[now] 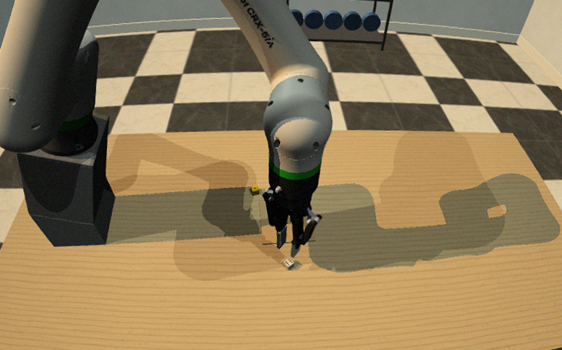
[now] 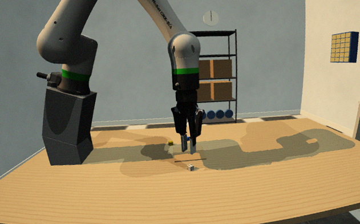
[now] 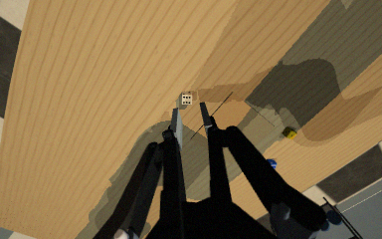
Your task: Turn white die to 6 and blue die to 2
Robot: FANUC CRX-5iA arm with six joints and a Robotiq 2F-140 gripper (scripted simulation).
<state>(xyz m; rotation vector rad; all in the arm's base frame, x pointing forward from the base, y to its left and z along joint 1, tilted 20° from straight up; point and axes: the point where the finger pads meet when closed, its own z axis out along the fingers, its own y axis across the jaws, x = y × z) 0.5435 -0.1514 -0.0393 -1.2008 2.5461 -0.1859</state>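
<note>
Now: hand 10 cm above the white die. The rest, counted from my hand: blue die: 1 cm ahead, 29 cm to the left, 10 cm below; then tan mat: 1 cm ahead, 14 cm to the left, 11 cm below; then yellow die: 8 cm behind, 24 cm to the left, 10 cm below.
</note>
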